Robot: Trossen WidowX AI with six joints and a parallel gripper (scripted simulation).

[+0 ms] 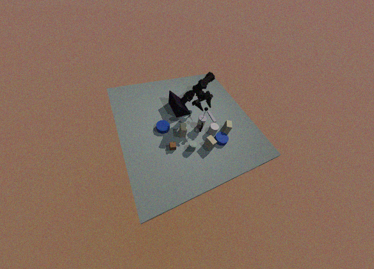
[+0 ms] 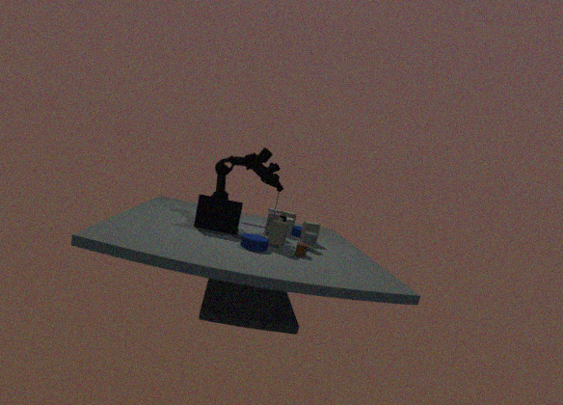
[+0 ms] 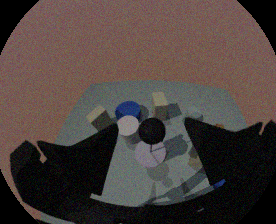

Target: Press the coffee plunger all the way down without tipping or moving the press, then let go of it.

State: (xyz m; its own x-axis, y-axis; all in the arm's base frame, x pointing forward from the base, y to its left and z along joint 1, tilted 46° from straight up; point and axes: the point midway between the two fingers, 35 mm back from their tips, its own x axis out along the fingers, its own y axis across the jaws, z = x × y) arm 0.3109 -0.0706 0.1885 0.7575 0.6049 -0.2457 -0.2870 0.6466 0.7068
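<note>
The coffee press is 1 cm ahead of my gripper tip, 1 cm to the right of it and 13 cm below it. Also, from my gripper tip: orange cube 14 cm ahead, 31 cm to the right, 23 cm below.
</note>
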